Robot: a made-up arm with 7 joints. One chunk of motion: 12 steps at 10 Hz.
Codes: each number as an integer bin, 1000 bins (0 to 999) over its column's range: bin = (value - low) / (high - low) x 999, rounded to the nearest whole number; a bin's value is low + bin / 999 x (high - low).
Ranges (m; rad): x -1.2..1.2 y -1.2..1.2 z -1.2..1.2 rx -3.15..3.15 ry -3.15..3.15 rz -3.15..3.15
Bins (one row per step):
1: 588 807 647 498 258 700
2: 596 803 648 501 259 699
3: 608 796 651 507 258 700
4: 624 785 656 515 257 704
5: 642 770 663 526 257 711
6: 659 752 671 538 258 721
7: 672 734 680 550 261 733
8: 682 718 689 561 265 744
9: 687 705 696 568 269 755
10: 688 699 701 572 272 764
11: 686 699 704 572 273 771
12: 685 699 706 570 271 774
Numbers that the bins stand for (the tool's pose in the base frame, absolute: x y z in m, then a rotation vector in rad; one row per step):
1: 0.2126 0.7387 0.3544 -0.0095 -1.5230 1.2644
2: 0.2318 0.7291 0.3568 0.0095 -1.5167 1.2581
3: 0.2607 0.7123 0.3640 0.0473 -1.5230 1.2644
4: 0.2991 0.6859 0.3760 0.0977 -1.5293 1.2896
5: 0.3423 0.6498 0.3928 0.1671 -1.5293 1.3338
6: 0.3832 0.6066 0.4120 0.2428 -1.5230 1.3968
7: 0.4144 0.5634 0.4336 0.3185 -1.5041 1.4725
8: 0.4384 0.5249 0.4553 0.3878 -1.4788 1.5419
9: 0.4505 0.4937 0.4721 0.4320 -1.4536 1.6113
10: 0.4529 0.4793 0.4841 0.4572 -1.4347 1.6680
11: 0.4480 0.4793 0.4913 0.4572 -1.4284 1.7122
12: 0.4456 0.4793 0.4961 0.4446 -1.4410 1.7311

